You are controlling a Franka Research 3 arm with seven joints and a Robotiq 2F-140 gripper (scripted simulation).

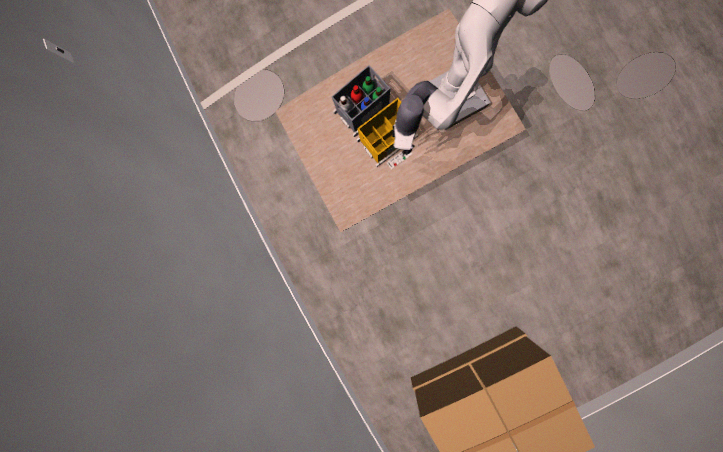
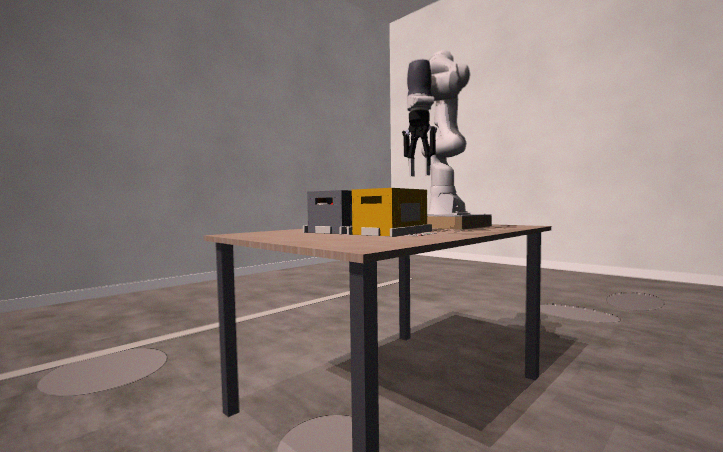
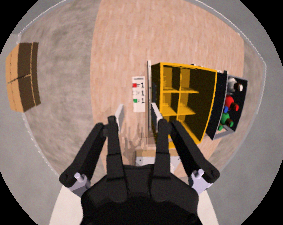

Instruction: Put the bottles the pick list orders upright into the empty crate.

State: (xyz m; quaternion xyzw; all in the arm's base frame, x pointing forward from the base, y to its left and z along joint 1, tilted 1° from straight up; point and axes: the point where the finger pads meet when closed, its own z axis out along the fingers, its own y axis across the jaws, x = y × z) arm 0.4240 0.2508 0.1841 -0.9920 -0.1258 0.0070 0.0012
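Now: hand 44 cm to the left of the red bottle, 16 cm above it and 8 cm short of it. From my hand the other things lie so: blue bottle 35 cm to the right, 16 cm below, 5 cm ahead; yellow crate 17 cm below, 16 cm to the right; pick list 25 cm below, 2 cm to the right, 2 cm behind.
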